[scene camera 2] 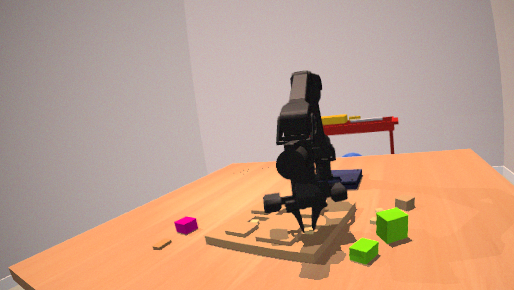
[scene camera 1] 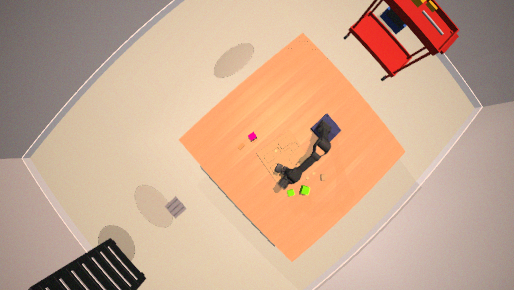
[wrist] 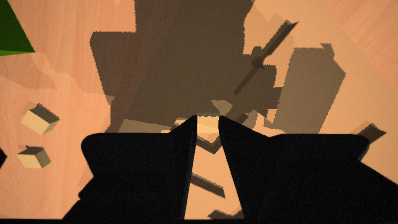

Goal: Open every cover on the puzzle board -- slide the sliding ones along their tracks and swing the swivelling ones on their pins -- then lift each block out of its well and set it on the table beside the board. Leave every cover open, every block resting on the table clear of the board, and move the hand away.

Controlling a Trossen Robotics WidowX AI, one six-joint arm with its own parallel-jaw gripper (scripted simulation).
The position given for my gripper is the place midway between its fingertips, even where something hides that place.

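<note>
Tan puzzle board (scene camera 2: 309, 247), (scene camera 1: 282, 156), (wrist: 202, 59): visible at these points. My gripper (scene camera 2: 308, 231), (wrist: 207, 120): likewise visible.
</note>
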